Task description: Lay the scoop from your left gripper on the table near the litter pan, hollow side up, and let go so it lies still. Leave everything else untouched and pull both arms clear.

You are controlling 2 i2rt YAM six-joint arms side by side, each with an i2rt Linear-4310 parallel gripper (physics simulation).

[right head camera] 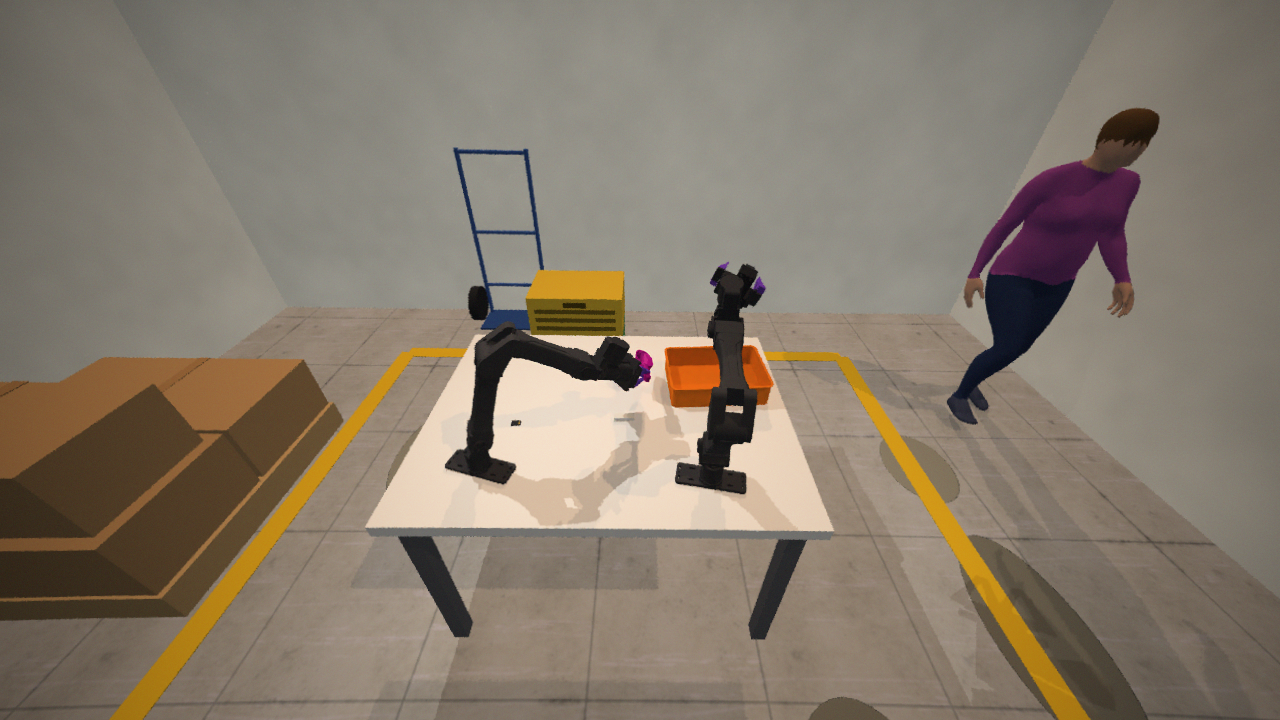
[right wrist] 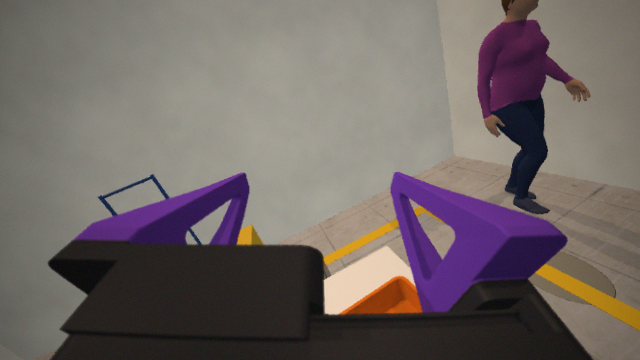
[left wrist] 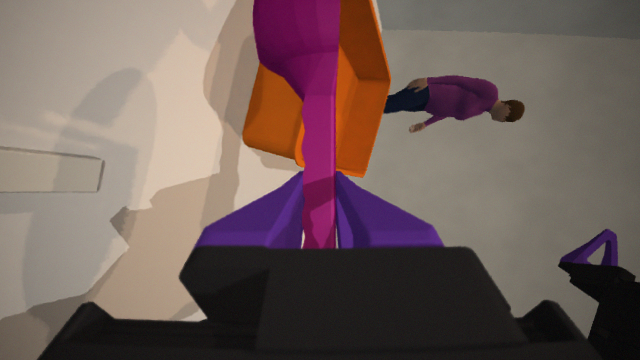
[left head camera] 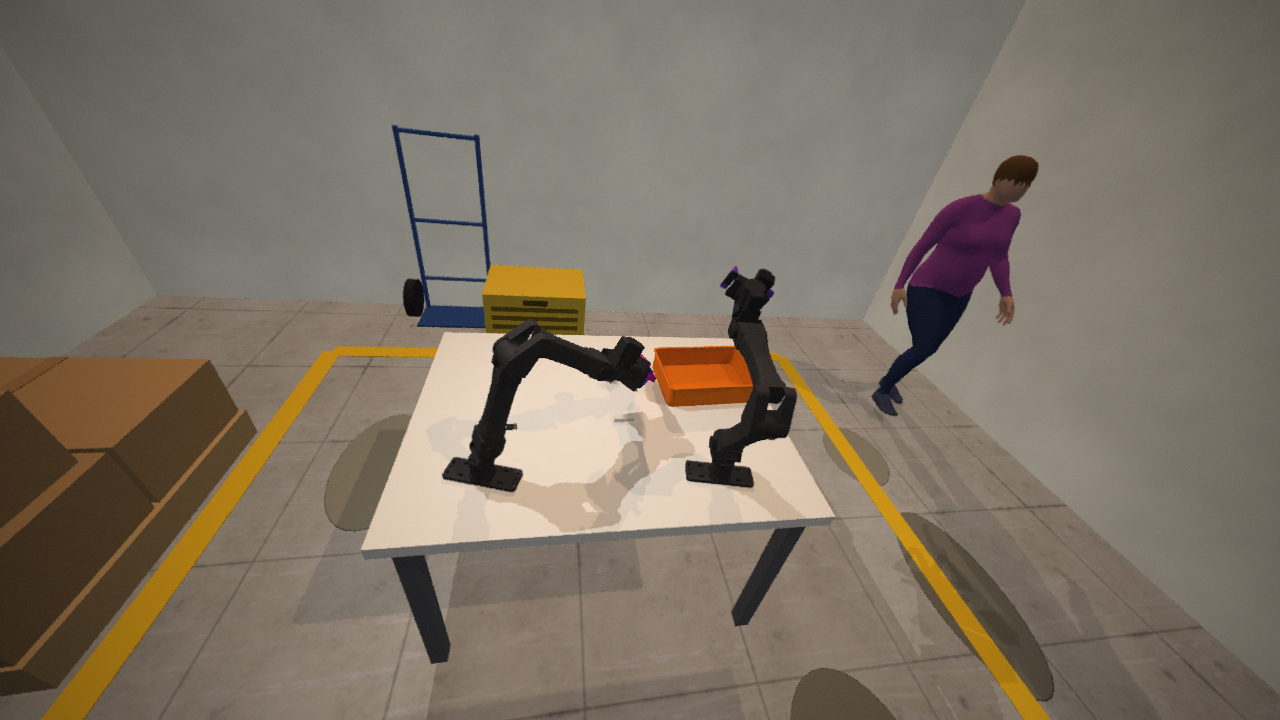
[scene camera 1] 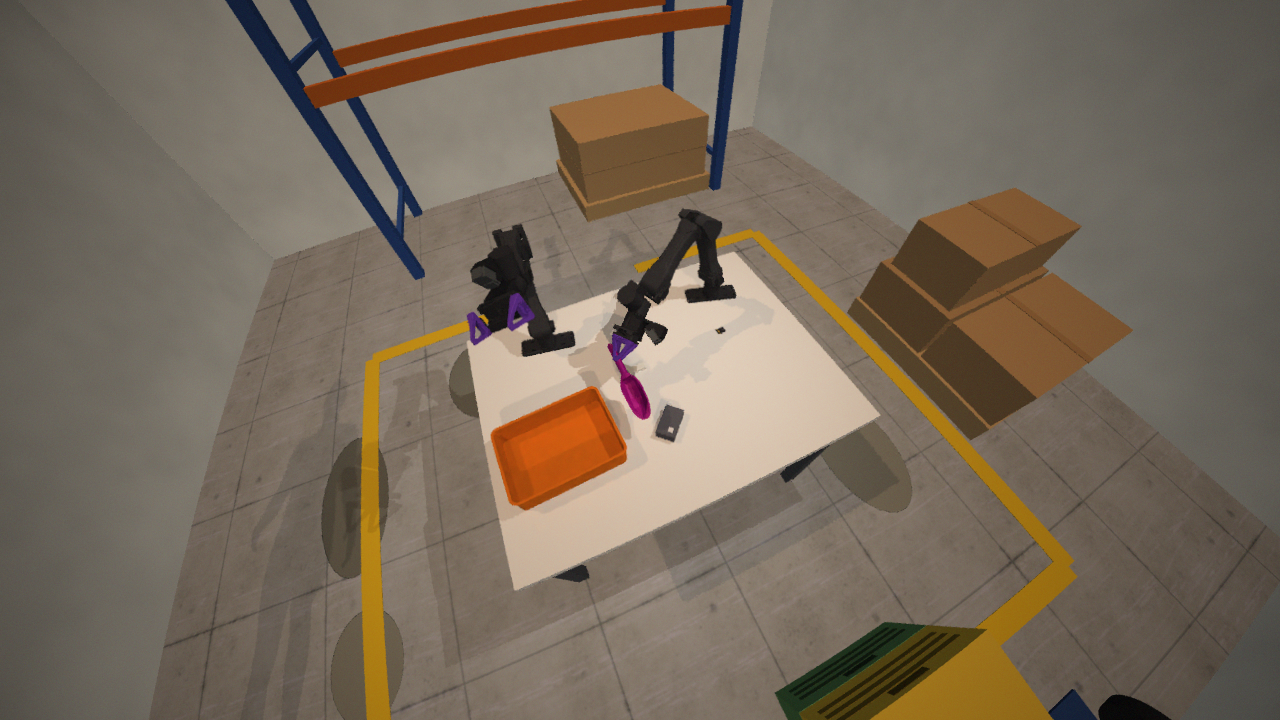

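Pixels of known places: left gripper, fingertip midpoint: [right head camera: 648, 373] [left wrist: 319, 180] [left head camera: 650, 373] [scene camera 1: 615, 361]; right gripper, fingertip midpoint: [right wrist: 319, 180] [left head camera: 748, 275] [scene camera 1: 490, 336]; left arm's base, link origin: [right head camera: 481, 467] [left head camera: 483, 475] [scene camera 1: 710, 294]; right arm's base, link origin: [right head camera: 710, 479] [left head camera: 718, 475] [scene camera 1: 548, 344].
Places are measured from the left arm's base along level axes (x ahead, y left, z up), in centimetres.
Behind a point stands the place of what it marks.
My left gripper [left head camera: 647, 368] @(x 38.3, y -39.6, z 15.6 cm) [right head camera: 642, 369] @(x 38.3, y -39.6, z 15.6 cm) [scene camera 1: 621, 349] @(x 38.3, y -39.6, z 15.6 cm) [left wrist: 319, 180] @(x 38.3, y -39.6, z 15.6 cm) is shut on the handle of the magenta scoop [scene camera 1: 634, 395] @(x 47.6, y -35.2, z 10.0 cm) [left wrist: 320, 120] @(x 40.8, y -37.2, z 15.3 cm). The scoop is held above the table [scene camera 1: 760, 394] @(x 47.5, y 6.1, z 0.0 cm), its bowl pointing away from the gripper and its hollow facing up in scene camera 1. The orange litter pan [left head camera: 707, 392] @(x 46.4, y -60.1, z 5.9 cm) [right head camera: 693, 395] @(x 44.1, y -54.0, z 5.3 cm) [scene camera 1: 572, 479] @(x 70.2, y -54.6, z 8.3 cm) [left wrist: 275, 115] @(x 45.7, y -45.9, z 4.4 cm) stands on the table, close beside the scoop bowl in scene camera 1. My right gripper [right head camera: 739, 282] @(x 51.5, y -63.1, z 48.7 cm) [scene camera 1: 499, 320] @(x 51.5, y -63.1, z 48.7 cm) [right wrist: 319, 180] @(x 51.5, y -63.1, z 48.7 cm) is open and empty, raised high.
A dark grey box [scene camera 1: 669, 422] @(x 54.8, y -25.6, z 3.6 cm) lies beside the scoop bowl in scene camera 1. A small pale bar [left head camera: 623, 418] @(x 30.8, y -33.5, z 1.2 cm) [right head camera: 628, 419] @(x 31.2, y -35.2, z 0.7 cm) [left wrist: 50, 172] @(x 32.2, y -34.2, z 1.3 cm) and a small dark piece [right head camera: 515, 422] @(x 19.2, y -0.2, z 0.2 cm) [scene camera 1: 720, 330] @(x 19.1, y -0.6, z 0.2 cm) lie on the table. A person [left head camera: 966, 241] stands beyond the table.
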